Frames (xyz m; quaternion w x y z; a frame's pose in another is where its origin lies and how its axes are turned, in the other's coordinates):
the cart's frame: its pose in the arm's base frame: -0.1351 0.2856 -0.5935 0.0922 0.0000 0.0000 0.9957
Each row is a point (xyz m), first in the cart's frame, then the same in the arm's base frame.
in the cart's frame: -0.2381 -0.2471 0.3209
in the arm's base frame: 0.1443 0.4848 -0.2726
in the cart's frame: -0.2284 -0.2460 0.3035
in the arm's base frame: 0.1346 0.4855 -0.2900
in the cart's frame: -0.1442 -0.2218 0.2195
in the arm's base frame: 0.0474 0.4772 -0.3740
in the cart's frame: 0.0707 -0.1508 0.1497
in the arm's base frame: -0.1769 0.4468 -0.4438
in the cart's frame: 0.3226 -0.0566 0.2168
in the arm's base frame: -0.4418 0.4005 -0.3767
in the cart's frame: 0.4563 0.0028 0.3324
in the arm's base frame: -0.5842 0.3666 -0.2611
